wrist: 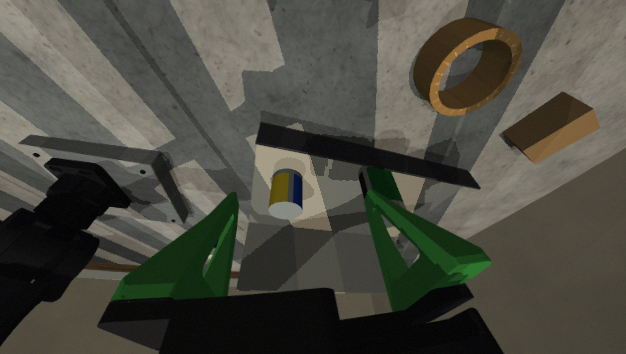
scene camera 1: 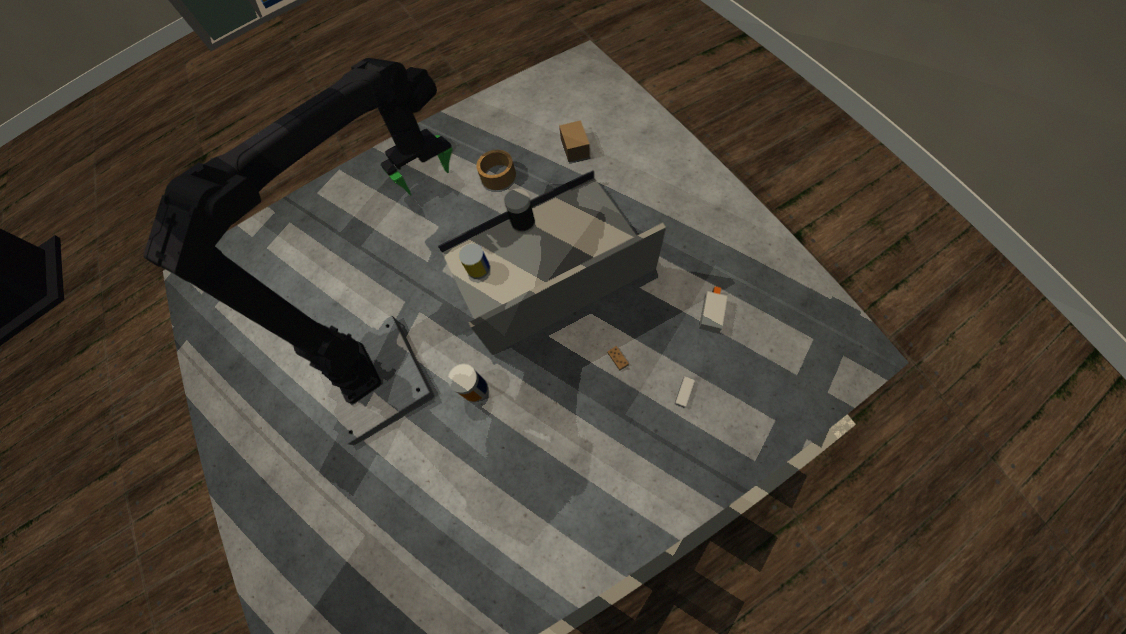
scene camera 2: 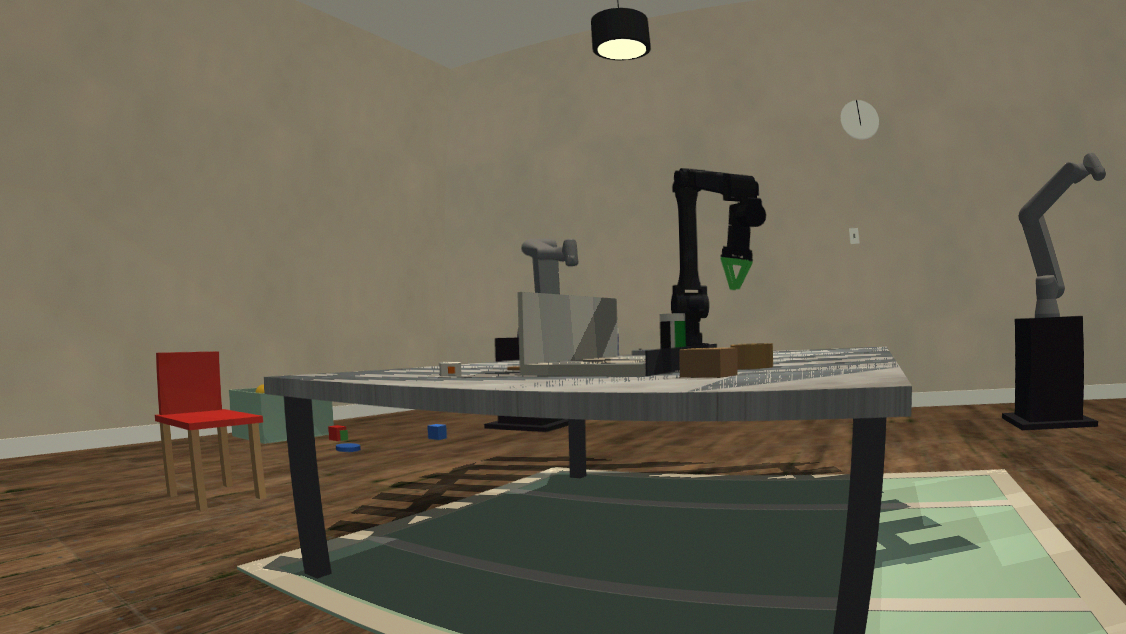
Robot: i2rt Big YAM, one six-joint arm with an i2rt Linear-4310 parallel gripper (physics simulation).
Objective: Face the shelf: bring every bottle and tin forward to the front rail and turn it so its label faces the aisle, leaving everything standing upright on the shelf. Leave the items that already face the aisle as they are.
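Seen in the pictures: gripper, fingertip midpoint: (wrist: 305,196) (scene camera 1: 428,182) (scene camera 2: 734,289); arm's base at its link origin: (wrist: 95,182) (scene camera 1: 356,372).
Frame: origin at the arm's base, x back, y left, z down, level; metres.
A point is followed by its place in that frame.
The shelf has a black front rail (scene camera 1: 464,236) @[x -0.376, y 0.148, z -0.011 m] (wrist: 310,141) @[x -0.389, y 0.151, z 0.007 m] and a tall grey back panel (scene camera 1: 567,299) @[x -0.475, y -0.155, z -0.053 m] (scene camera 2: 543,330) @[x -0.630, y -0.159, z -0.065 m]. A yellow-and-blue tin (scene camera 1: 475,261) @[x -0.361, y 0.036, z -0.064 m] (wrist: 286,195) @[x -0.360, y 0.087, z -0.053 m] with a white top stands upright on it, a small gap behind the rail; yellow, a grey stripe and blue show from the rail side. A black-and-green tin (scene camera 1: 519,211) @[x -0.504, y 0.075, z -0.084 m] (scene camera 2: 672,330) @[x -0.543, y 0.109, z -0.057 m] (wrist: 382,182) @[x -0.506, y 0.129, z -0.044 m] stands upright close behind the rail, green showing rail-side, partly hidden by a finger in the wrist view. My gripper (scene camera 1: 428,182) @[x -0.367, y 0.223, z -0.150 m] (scene camera 2: 735,287) @[x -0.367, y 0.223, z -0.150 m] (wrist: 305,196) @[x -0.367, y 0.223, z -0.150 m] is open and empty, above the table in front of the rail.
A white-topped blue-and-orange container (scene camera 1: 468,383) @[x -0.213, y -0.196, z -0.070 m] stands off the shelf beside my base plate. A wooden ring (scene camera 1: 496,181) @[x -0.525, y 0.248, z -0.006 m] (wrist: 430,55) @[x -0.500, y 0.296, z 0.004 m] and a brown block (scene camera 1: 575,140) @[x -0.758, y 0.223, z -0.021 m] (wrist: 550,130) @[x -0.738, y 0.251, z -0.015 m] lie before the rail. Behind the back panel lie a white box (scene camera 1: 713,308) @[x -0.733, y -0.340, z 0.001 m], a brown slab (scene camera 1: 618,358) @[x -0.500, y -0.304, z 0.021 m] and a white bar (scene camera 1: 684,391) @[x -0.567, y -0.443, z 0.017 m].
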